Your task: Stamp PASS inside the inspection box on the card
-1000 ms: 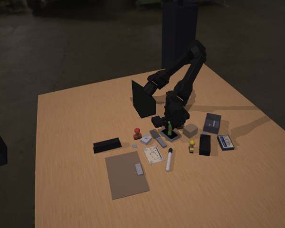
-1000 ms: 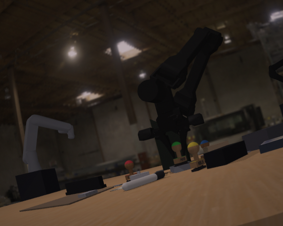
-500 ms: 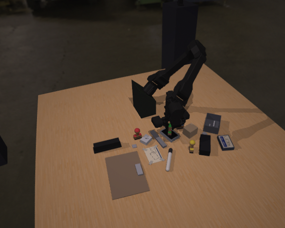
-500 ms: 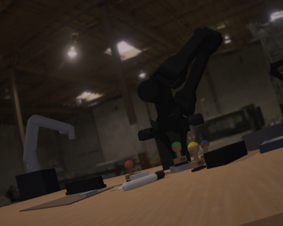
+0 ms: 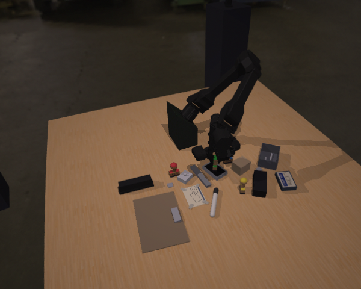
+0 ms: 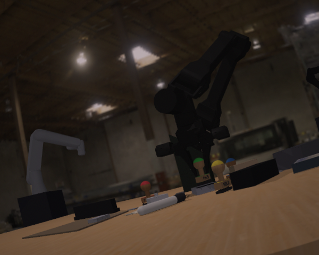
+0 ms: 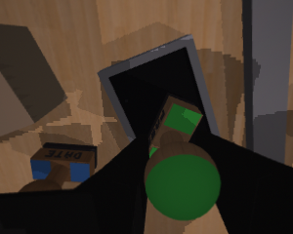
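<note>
My gripper tip is 40 mm above the ink pad. From my gripper tip the other things lie so: green-knobbed PASS stamp right at my gripper tip; then blue-knobbed stamp 20 mm behind, 80 mm to the left, 20 mm below; then grey bar 70 mm to the right, 40 mm below.
</note>
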